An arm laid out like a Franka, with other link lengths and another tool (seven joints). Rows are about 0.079 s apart.
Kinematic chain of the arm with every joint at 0, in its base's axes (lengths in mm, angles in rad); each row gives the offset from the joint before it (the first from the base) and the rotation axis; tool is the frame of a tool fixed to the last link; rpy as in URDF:
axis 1: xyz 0 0 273.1 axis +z
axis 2: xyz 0 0 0 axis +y
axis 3: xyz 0 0 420.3 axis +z
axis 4: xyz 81.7 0 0 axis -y
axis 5: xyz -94 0 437.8 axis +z
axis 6: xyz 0 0 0 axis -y
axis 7: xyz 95.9 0 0 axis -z
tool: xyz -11 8 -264.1 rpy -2.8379 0 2.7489
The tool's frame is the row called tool.
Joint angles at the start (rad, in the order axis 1, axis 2, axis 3, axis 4, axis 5, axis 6, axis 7):
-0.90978 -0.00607 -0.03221 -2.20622 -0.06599 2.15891 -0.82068
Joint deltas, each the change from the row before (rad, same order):
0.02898 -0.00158 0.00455 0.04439 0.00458 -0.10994 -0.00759
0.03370 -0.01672 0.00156 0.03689 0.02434 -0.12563 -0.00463
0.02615 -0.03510 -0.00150 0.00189 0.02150 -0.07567 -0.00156
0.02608 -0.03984 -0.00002 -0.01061 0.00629 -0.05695 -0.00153
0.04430 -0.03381 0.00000 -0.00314 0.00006 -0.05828 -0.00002
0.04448 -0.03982 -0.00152 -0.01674 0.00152 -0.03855 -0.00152
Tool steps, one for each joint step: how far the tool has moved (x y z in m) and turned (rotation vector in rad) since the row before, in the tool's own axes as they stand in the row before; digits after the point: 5 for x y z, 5 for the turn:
0.00171 0.01422 -0.02084 -0.02607 0.04320 -0.05141
0.00887 0.02142 -0.02718 -0.04502 0.04612 -0.04311
0.01369 0.02000 -0.02035 -0.03103 0.02079 -0.02578
0.01533 0.01902 -0.01567 -0.01279 0.01568 -0.03147
0.01084 0.02409 -0.01719 -0.00235 0.01504 -0.04968
0.01093 0.02422 -0.01302 0.00164 0.00411 -0.04631

